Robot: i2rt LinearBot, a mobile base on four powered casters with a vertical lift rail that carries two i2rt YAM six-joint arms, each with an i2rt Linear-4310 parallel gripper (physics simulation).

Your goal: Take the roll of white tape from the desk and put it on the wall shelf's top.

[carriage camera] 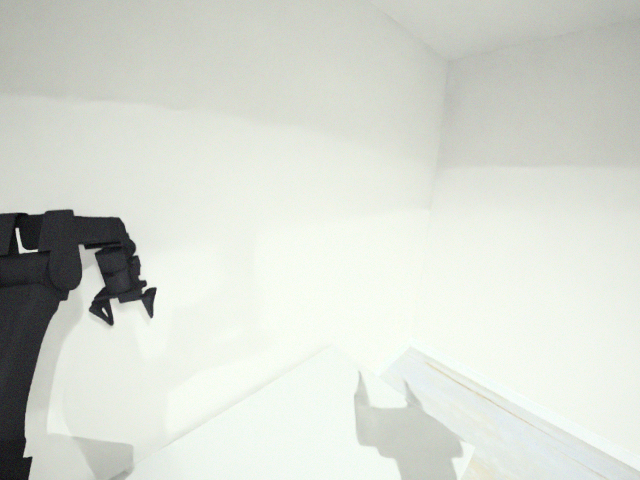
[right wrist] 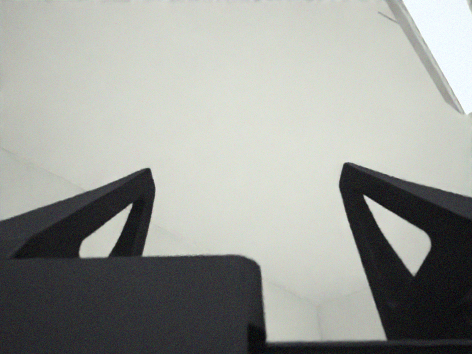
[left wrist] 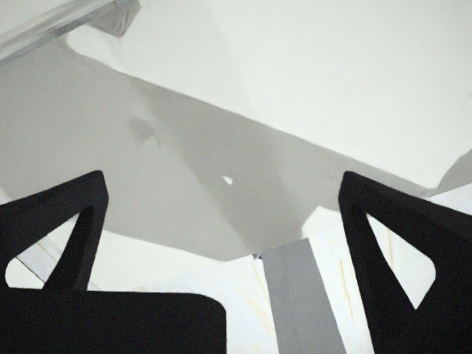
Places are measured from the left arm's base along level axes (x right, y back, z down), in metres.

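Where they show: left gripper, between the fingertips: [carriage camera: 132, 320] [left wrist: 223, 184]; right gripper, between the fingertips: [right wrist: 246, 176].
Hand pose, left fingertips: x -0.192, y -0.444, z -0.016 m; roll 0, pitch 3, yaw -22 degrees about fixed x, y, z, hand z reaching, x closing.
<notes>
After its pixels a point has its place.
The roll of white tape and the wall shelf cannot be made out in any of the views. A white desk [carriage camera: 279, 428] @(y -0.575, x 0.155, z 0.568 m) [left wrist: 325, 75] @(y -0.412, x 0.088, z 0.568 m) shows at the bottom of the carriage view and across the left wrist view, partly in shadow. My left gripper [carriage camera: 132, 320] @(y -0.445, x -0.192, z -0.016 m) [left wrist: 223, 184] @(y -0.445, x -0.192, z -0.016 m) is open and empty. It points down in front of the white wall at the left of the carriage view, with the shadowed desk surface beyond its fingers in the left wrist view. My right gripper [right wrist: 246, 176] @(y -0.030, x 0.658, z -0.440 m) is open and empty, and faces the ceiling and upper walls.
White walls [carriage camera: 310, 206] @(y -1.020, x 0.249, z -0.230 m) [carriage camera: 537, 268] @(y -1.360, x 1.710, z 0.203 m) meet in a corner. Pale marbled floor [carriage camera: 516, 449] @(y -0.925, x 1.575, z 1.289 m) [left wrist: 240, 295] @(y 1.299, x 0.708, z 1.288 m) lies beyond the desk edge. A grey strip [left wrist: 300, 295] crosses the floor. A grey wedge-shaped patch [carriage camera: 105, 455] @(y -0.389, x -0.404, z 0.504 m) shows at the lower left. A bright ceiling panel [right wrist: 442, 40] @(y -0.066, x 0.960, z -0.789 m) shows at the upper right.
</notes>
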